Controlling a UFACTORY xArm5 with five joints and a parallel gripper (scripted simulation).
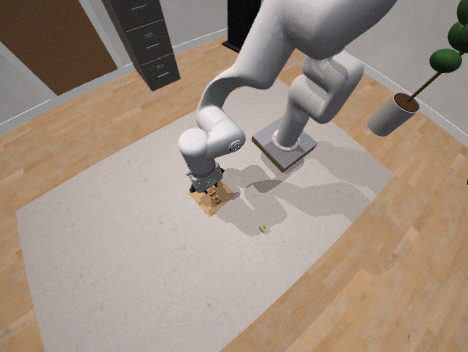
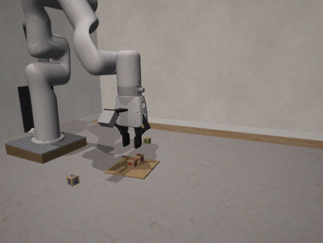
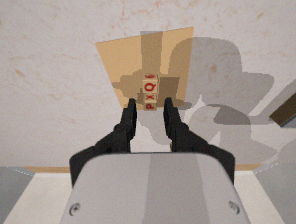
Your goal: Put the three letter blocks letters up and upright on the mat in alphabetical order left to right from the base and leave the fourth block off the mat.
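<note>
Now: the tan mat 90 mm below my hand. Also, from my hand: blue-lettered block (130 mm behind, 150 mm to the right, 80 mm below).
</note>
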